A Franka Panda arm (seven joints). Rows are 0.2 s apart.
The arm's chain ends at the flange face. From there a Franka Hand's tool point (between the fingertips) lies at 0.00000 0.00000 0.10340 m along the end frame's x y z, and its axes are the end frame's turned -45 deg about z.
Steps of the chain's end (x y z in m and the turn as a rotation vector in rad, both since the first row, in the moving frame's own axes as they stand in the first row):
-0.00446 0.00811 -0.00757 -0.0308 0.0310 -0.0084
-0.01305 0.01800 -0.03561 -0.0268 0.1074 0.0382
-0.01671 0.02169 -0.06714 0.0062 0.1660 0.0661
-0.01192 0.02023 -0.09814 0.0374 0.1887 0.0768
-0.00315 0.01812 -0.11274 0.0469 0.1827 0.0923
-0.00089 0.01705 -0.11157 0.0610 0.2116 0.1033
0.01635 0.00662 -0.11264 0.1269 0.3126 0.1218
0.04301 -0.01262 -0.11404 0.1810 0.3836 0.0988
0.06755 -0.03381 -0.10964 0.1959 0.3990 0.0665
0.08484 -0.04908 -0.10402 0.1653 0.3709 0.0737
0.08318 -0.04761 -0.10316 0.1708 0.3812 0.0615
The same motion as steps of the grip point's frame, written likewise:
-0.00885 0.00710 -0.00767 -0.0437 0.0001 -0.0084
-0.01626 0.01340 -0.03624 -0.0949 0.0570 0.0382
-0.01501 0.01556 -0.06856 -0.1130 0.1218 0.0661
-0.00674 0.01749 -0.10005 -0.1070 0.1599 0.0768
0.00117 0.02121 -0.11457 -0.0960 0.1624 0.0923
0.00648 0.02335 -0.11406 -0.1065 0.1928 0.1033
0.03751 0.03147 -0.11846 -0.1313 0.3108 0.1218
0.07860 0.03785 -0.12320 -0.1433 0.3992 0.0988
0.11323 0.03963 -0.11968 -0.1436 0.4207 0.0665
0.13225 0.04132 -0.11242 -0.1454 0.3792 0.0737
0.13119 0.04130 -0.11205 -0.1488 0.3903 0.0615

